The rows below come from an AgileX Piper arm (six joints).
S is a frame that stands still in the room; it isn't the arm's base.
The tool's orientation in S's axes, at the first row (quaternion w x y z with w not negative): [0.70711, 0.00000, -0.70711, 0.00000]
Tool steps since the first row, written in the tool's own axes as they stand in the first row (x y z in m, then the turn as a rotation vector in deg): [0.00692, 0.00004, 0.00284, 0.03, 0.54, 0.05]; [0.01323, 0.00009, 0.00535, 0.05, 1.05, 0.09]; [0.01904, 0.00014, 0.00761, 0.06, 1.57, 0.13]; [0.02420, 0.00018, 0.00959, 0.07, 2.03, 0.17]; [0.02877, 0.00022, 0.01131, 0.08, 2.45, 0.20]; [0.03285, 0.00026, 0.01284, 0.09, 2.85, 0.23]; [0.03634, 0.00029, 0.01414, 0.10, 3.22, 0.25]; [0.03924, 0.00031, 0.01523, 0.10, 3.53, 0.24]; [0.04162, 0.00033, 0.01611, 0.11, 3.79, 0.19]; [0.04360, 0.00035, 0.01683, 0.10, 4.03, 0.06]
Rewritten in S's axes. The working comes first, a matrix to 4 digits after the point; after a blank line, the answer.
The tool's axes in the first row as the columns of a matrix, in S's axes (used below as rounded here):
[0.0000, 0.0000, -1.0000]
[0.0000, 1.0000, 0.0000]
[1.0000, 0.0000, 0.0000]

[-0.00284, 0.00004, 0.00692, -0.05, 0.54, 0.03]; [-0.00535, 0.00009, 0.01323, -0.09, 1.05, 0.05]; [-0.00761, 0.00014, 0.01904, -0.13, 1.57, 0.06]; [-0.00959, 0.00018, 0.02420, -0.17, 2.03, 0.07]; [-0.01131, 0.00022, 0.02877, -0.20, 2.45, 0.08]; [-0.01284, 0.00026, 0.03285, -0.23, 2.85, 0.09]; [-0.01414, 0.00029, 0.03634, -0.25, 3.22, 0.10]; [-0.01523, 0.00031, 0.03924, -0.24, 3.53, 0.10]; [-0.01611, 0.00033, 0.04162, -0.19, 3.79, 0.11]; [-0.01683, 0.00035, 0.04360, -0.06, 4.03, 0.10]
